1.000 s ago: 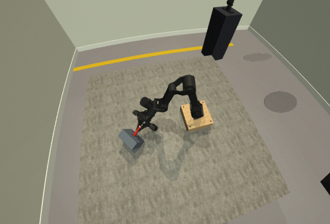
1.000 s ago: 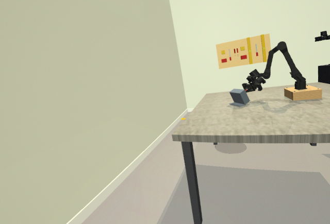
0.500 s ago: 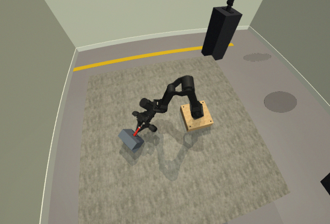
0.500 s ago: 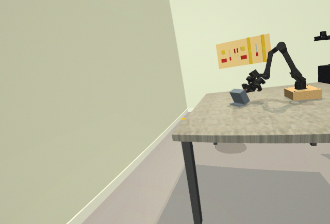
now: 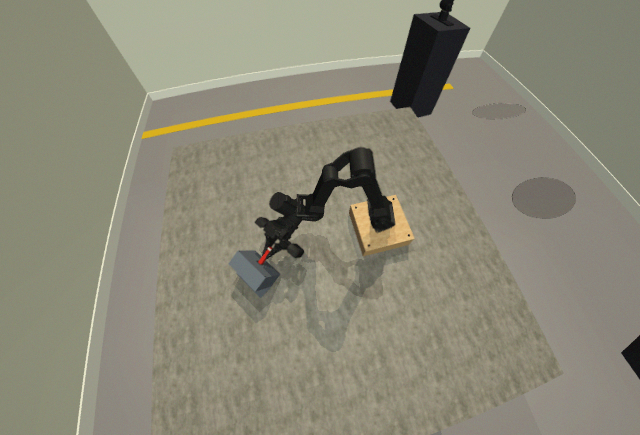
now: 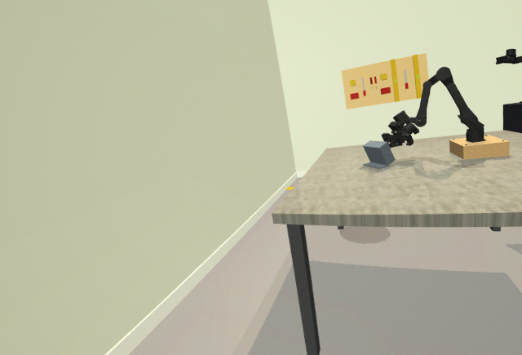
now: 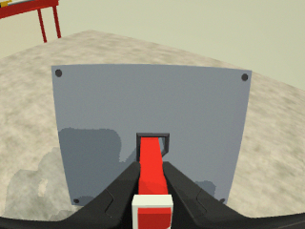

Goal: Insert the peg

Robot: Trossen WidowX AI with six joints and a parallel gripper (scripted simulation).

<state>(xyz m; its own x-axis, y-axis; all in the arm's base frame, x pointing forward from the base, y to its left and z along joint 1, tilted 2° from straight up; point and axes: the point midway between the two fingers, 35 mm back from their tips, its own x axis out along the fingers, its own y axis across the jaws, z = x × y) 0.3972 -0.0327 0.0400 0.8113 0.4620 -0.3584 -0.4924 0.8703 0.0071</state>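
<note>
My gripper tip is 40 mm short of the grey sloped panel, 20 mm to the right of it and 20 mm above it. From my gripper tip the other things lie so: red peg 10 mm behind, 10 mm to the right, 10 mm above.
</note>
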